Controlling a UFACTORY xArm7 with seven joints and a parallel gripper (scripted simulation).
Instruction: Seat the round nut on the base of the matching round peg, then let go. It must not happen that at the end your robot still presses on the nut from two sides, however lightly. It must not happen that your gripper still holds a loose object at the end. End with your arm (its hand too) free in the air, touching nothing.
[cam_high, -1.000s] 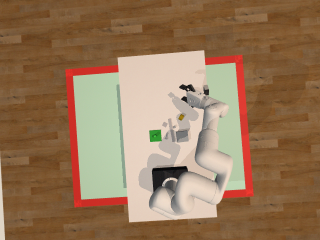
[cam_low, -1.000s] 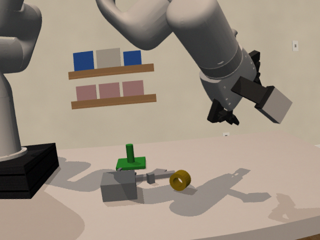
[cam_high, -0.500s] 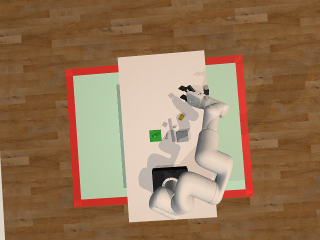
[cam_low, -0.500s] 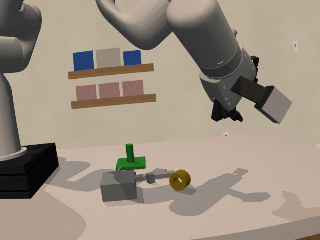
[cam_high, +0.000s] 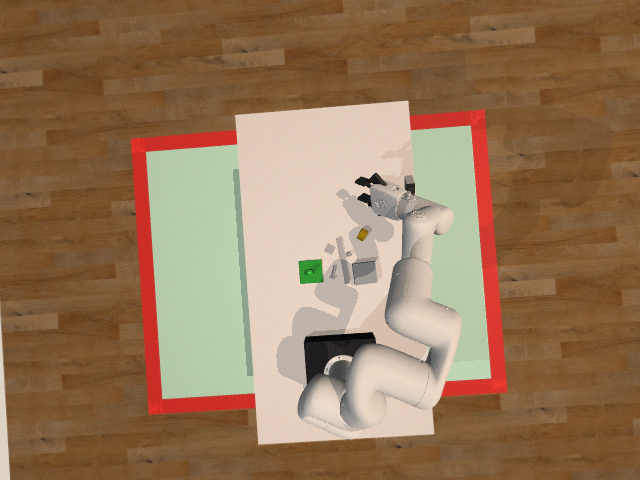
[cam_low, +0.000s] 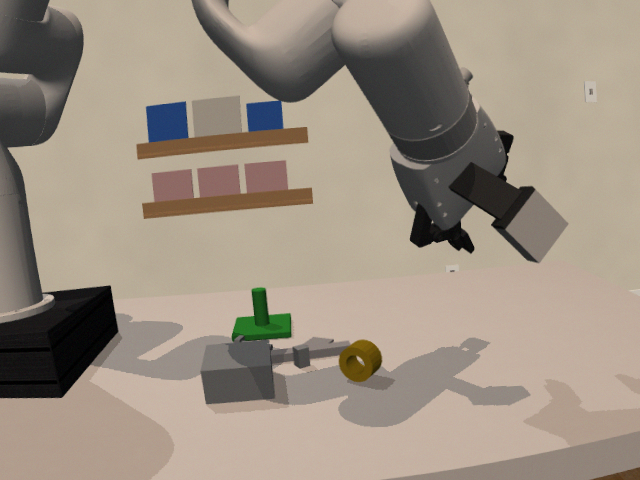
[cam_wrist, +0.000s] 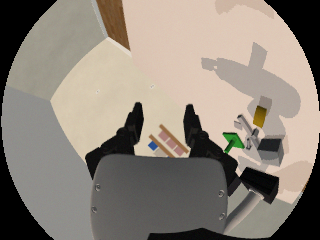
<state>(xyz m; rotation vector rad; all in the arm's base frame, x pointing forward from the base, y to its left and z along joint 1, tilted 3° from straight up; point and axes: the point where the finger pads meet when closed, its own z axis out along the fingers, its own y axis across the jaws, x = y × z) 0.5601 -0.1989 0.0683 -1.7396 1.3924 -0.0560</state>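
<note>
My gripper is now 19 cm past the small grey piece, 15 cm above it and 8 cm to the right of it. Also, from my hand: thin grey handle 20 cm behind, 16 cm below, 11 cm to the left; grey block 26 cm behind, 15 cm below, 5 cm to the left.
</note>
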